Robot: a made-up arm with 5 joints.
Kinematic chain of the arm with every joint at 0, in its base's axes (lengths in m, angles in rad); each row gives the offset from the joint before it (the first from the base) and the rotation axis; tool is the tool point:
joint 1: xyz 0 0 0.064 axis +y
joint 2: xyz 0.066 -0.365 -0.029 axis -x
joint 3: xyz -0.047 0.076 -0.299 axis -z
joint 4: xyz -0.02 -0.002 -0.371 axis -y
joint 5: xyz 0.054 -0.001 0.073 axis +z
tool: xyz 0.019 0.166 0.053
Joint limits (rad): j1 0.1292..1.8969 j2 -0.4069..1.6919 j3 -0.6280..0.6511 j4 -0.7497..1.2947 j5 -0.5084..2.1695
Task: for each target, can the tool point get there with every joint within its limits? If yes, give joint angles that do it. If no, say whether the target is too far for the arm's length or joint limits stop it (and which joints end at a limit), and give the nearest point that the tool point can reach.
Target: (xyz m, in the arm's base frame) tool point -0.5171 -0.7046 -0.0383
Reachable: yes | joints 1.5229 1.0165 -0.0213 -0.0501 -0.0165
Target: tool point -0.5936 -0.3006 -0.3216
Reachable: yes | joints 0.7453 0.0339 -0.4559 0.8925 1.0592
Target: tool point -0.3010 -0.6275 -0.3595
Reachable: yes | joints 0.4447 0.7354 0.4412 -0.0922 1.6560
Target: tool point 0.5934 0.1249 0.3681
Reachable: no: joint limits stop it (at a limit: joint 1, joint 2, joint 3, joint 5) | nearest point 0.0533 -0.0142 -0.3412 | short by 0.902 m
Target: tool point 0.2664 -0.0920 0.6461
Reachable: no: joint limits stop it (at a limit: joint 1, joint 2, joint 4, joint 5) | nearest point -0.3615 -0.0543 0.3331 | short by 0.703 m
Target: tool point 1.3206 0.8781 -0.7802
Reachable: no: too far | nearest point 0.1336 0.0763 -0.5386 | short by 1.453 m
